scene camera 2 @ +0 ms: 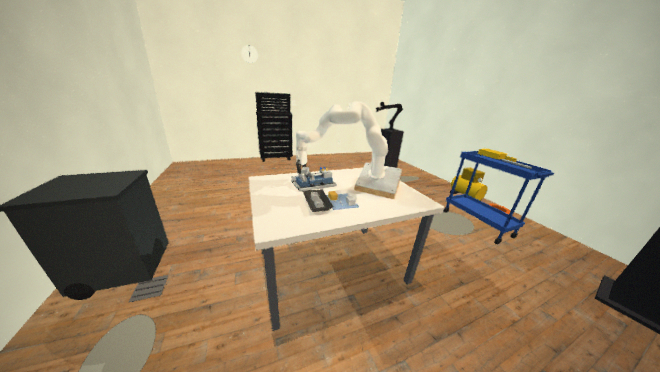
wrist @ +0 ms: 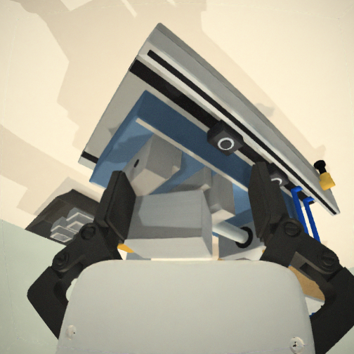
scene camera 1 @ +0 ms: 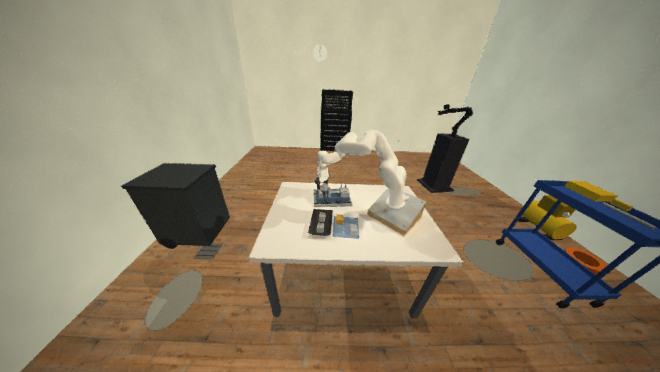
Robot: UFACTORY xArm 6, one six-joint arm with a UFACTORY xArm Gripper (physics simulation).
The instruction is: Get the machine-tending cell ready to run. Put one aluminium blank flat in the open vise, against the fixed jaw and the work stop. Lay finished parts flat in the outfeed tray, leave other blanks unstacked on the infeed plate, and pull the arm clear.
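Frame: origin at the arm's base, x right, y ahead, z up, level; centimetres.
Where they show: gripper, between the fingertips: (scene camera 2: pixel 301 171); arm's base, origin of its link: (scene camera 2: pixel 376 173) (scene camera 1: pixel 395 202).
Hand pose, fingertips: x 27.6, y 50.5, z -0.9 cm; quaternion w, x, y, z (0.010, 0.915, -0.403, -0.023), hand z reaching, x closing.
Note:
Things, the pixels of their centre, and the offset from my fingertips. "spot": a spot on its surface instead. Level surfaces: height alone.
- vise, middle of its body: (scene camera 2: pixel 314 178) (scene camera 1: pixel 332 194) dx -5.8, dy -7.7, dz -4.5 cm
- black outfeed tray, a spot on its surface: (scene camera 1: pixel 314 226) spot: dx -36.5, dy +9.3, dz -8.2 cm
- blue infeed plate, middle of its body: (scene camera 2: pixel 341 201) (scene camera 1: pixel 345 226) dx -38.3, dy -11.6, dz -9.0 cm
- grey block, middle of its body: (scene camera 2: pixel 350 200) (scene camera 1: pixel 353 229) dx -43.7, dy -15.0, dz -6.8 cm
- yellow block, middle of its body: (scene camera 2: pixel 332 195) (scene camera 1: pixel 339 219) dx -32.9, dy -8.2, dz -6.8 cm
- white table, height of its surface: dz -9.4 cm
The vise (scene camera 1: pixel 341 198) (scene camera 2: pixel 322 181) (wrist: pixel 165 116) has a blue body on a grey base at the table's back. My gripper (scene camera 1: pixel 323 189) (scene camera 2: pixel 302 171) (wrist: pixel 187 179) is open over its left end. In the wrist view a grey block (wrist: pixel 170 220) shows between the spread fingers, not gripped; how it sits against the jaws and stop is unclear. The black outfeed tray (scene camera 1: pixel 314 226) (wrist: pixel 72 198) holds two grey parts (scene camera 1: pixel 321 217) (wrist: pixel 80 218). The blue infeed plate (scene camera 1: pixel 342 232) bears a grey block (scene camera 1: pixel 353 229) (scene camera 2: pixel 351 198) and a yellow block (scene camera 1: pixel 339 219) (scene camera 2: pixel 332 195).
The arm's base plate (scene camera 1: pixel 398 212) (scene camera 2: pixel 378 181) stands right of the vise on the white table (scene camera 1: pixel 280 245). Blue pegs (wrist: pixel 298 202) and a yellow-and-black fitting (wrist: pixel 325 178) are near the vise's right end. A blue cart (scene camera 1: pixel 540 255) stands on the floor at the right.

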